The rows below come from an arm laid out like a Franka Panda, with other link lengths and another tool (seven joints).
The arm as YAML. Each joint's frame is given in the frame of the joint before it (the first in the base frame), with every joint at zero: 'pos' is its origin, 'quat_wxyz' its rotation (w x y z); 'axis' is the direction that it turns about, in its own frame. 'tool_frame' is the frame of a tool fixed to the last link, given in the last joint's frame.
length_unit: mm
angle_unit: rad
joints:
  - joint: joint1
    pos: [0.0, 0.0, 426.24]
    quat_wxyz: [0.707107, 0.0, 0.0, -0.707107]
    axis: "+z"
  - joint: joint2
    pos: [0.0, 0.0, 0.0]
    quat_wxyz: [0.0, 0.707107, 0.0, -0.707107]
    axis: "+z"
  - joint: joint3
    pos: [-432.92, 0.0, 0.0]
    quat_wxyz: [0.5, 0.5, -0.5, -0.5]
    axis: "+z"
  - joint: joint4
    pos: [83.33, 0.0, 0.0]
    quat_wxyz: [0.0, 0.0, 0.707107, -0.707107]
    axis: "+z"
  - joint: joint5
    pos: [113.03, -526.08, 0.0]
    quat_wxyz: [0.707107, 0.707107, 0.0, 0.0]
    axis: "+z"
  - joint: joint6
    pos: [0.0, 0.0, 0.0]
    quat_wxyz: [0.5, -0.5, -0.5, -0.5]
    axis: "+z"
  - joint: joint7
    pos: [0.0, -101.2, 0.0]
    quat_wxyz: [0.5, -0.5, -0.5, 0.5]
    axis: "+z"
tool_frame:
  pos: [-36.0, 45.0, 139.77]
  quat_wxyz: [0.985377, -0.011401, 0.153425, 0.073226]
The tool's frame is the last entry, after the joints.
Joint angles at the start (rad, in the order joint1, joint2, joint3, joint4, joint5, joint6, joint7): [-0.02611, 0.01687, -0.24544, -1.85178, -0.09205, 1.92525, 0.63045]
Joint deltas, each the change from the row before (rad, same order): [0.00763, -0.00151, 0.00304, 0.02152, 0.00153, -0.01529, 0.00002]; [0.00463, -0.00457, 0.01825, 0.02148, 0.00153, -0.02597, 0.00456]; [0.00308, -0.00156, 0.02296, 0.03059, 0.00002, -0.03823, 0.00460]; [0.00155, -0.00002, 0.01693, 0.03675, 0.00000, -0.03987, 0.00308]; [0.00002, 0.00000, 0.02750, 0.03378, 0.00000, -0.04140, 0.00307]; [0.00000, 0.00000, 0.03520, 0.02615, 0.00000, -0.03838, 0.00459]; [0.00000, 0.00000, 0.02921, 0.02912, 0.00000, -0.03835, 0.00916]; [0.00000, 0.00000, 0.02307, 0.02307, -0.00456, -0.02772, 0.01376]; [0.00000, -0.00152, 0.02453, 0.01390, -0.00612, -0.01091, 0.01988]
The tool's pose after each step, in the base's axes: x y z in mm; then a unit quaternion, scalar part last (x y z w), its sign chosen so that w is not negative. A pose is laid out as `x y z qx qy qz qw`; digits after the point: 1 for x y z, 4 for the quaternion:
767.5 -195.7 693.8 -0.4837 -0.8695 -0.0397 0.0921
770.5 -178.7 708.1 -0.4767 -0.8733 -0.0402 0.0925
773.8 -159.4 724.5 -0.4688 -0.8773 -0.0386 0.0956
775.8 -145.8 743.8 -0.4636 -0.8799 -0.0375 0.0970
777.6 -125.0 760.7 -0.4545 -0.8843 -0.0353 0.1008
778.8 -98.1 772.8 -0.4425 -0.8898 -0.0321 0.1068
778.5 -76.3 786.9 -0.4352 -0.8930 -0.0299 0.1110
777.9 -59.9 798.6 -0.4322 -0.8944 -0.0270 0.1119
777.9 -43.0 807.7 -0.4306 -0.8957 -0.0255 0.1079

